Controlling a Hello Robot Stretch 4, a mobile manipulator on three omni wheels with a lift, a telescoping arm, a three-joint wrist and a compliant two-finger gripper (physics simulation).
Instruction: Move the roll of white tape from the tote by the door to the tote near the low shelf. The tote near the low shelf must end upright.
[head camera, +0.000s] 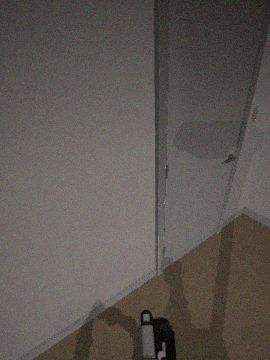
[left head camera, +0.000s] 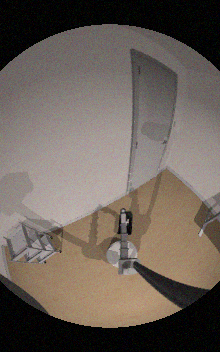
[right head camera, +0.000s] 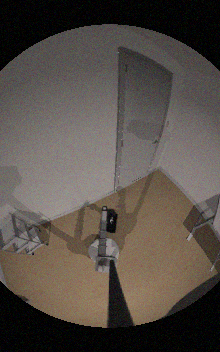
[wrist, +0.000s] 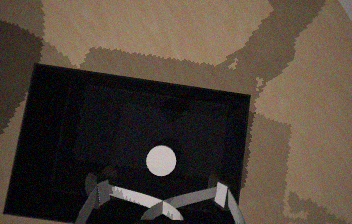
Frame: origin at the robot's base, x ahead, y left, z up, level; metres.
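Where they show: gripper, fingertip midpoint: (head camera: 162, 348) (left head camera: 126, 220) (wrist: 163, 179).
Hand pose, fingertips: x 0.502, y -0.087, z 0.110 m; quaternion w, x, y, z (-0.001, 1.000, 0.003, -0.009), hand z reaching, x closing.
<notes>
After its pixels a point has its place.
The roll of white tape (wrist: 161, 160) @(x 0.495, y -0.082, z -0.001 m) shows as a pale round disc inside the black tote (wrist: 22, 165) @(x 0.307, y -0.087, z 0.058 m) (right head camera: 115, 228) @(x 0.365, y -0.143, z -0.025 m) (left head camera: 130, 215), toward its near side in the wrist view. The tote lies on the floor by the door, open side up. My gripper (wrist: 163, 179) @(x 0.502, y -0.087, z 0.110 m) is partly open above the tote, its two fingertips apart, at the lower edge of the wrist view. The tape lies just beyond the line between the fingertips, with none of it held. Height above the tape is hard to tell. The tote near the low shelf does not show in these views.
A grey door (head camera: 200, 200) @(x 1.292, y -0.509, z 0.593 m) (left head camera: 155, 110) @(x 1.244, y -0.432, z 1.402 m) (right head camera: 142, 105) @(x 1.222, y -0.397, z 1.441 m) stands in the wall beyond the tote. A wheeled rack (left head camera: 18, 241) @(x -0.137, y 1.241, z 0.634 m) stands at the left by the wall. A light-legged piece of furniture (left head camera: 201, 232) (right head camera: 190, 236) stands at the right. Shadows cross the floor around the tote.
</notes>
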